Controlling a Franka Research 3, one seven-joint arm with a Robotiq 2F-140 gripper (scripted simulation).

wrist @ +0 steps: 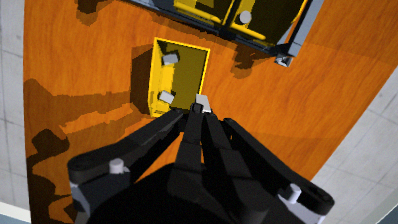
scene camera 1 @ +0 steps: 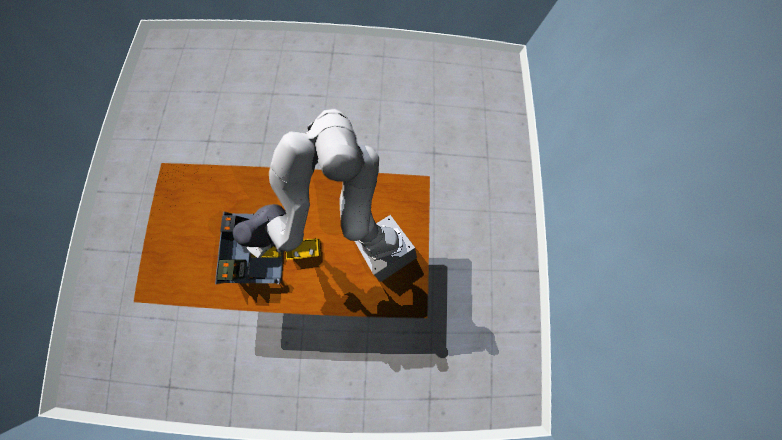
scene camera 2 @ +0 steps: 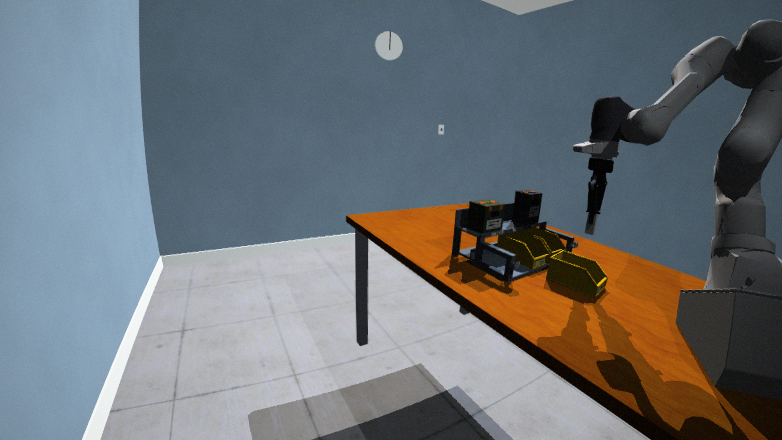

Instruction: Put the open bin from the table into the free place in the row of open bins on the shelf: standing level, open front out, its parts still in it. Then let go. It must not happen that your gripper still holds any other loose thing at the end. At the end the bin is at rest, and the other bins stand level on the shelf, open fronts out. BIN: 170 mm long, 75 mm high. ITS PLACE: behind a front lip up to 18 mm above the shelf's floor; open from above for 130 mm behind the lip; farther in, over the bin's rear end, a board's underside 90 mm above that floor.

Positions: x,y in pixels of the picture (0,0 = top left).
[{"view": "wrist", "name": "my gripper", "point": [199,103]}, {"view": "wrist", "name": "yellow open bin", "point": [184,79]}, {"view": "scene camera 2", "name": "my gripper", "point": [589,233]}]
